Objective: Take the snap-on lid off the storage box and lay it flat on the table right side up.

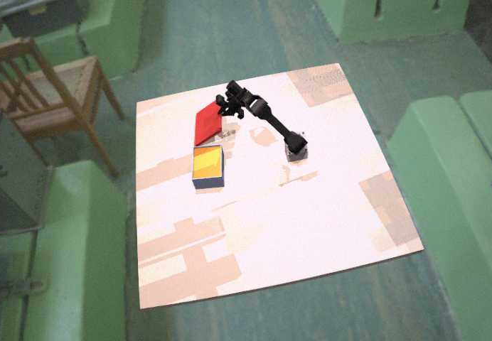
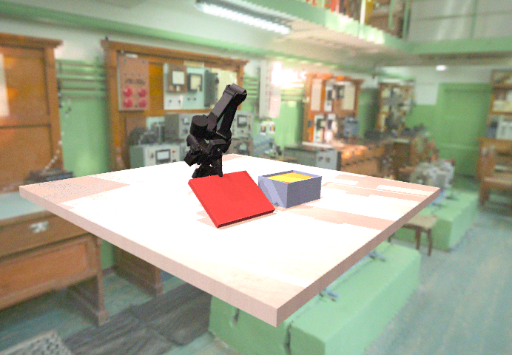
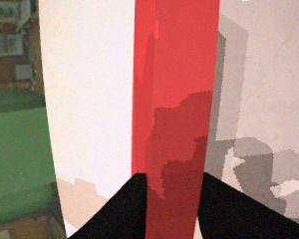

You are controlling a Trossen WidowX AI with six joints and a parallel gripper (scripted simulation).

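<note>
Right now the flat red lid is 70 mm ahead of my gripper tip, 10 mm to the right of it and 40 mm below it. Round my gripper tip: grey-blue storage box 120 mm ahead, 270 mm to the left, 60 mm below.
</note>
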